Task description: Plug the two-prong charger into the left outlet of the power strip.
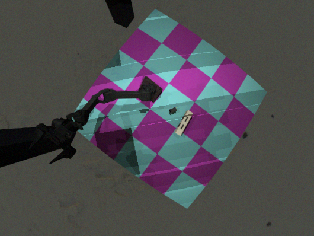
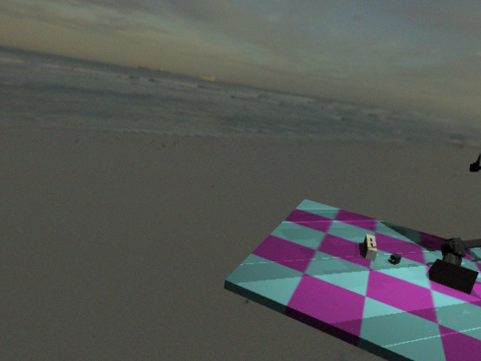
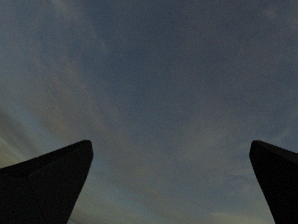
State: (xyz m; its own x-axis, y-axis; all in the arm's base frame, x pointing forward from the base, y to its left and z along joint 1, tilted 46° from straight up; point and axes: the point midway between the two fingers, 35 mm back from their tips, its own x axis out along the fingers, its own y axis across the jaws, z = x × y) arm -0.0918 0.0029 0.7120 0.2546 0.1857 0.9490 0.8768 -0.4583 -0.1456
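My gripper tip is 400 mm short of the two-prong charger, 480 mm to the right of it and 570 mm above it.
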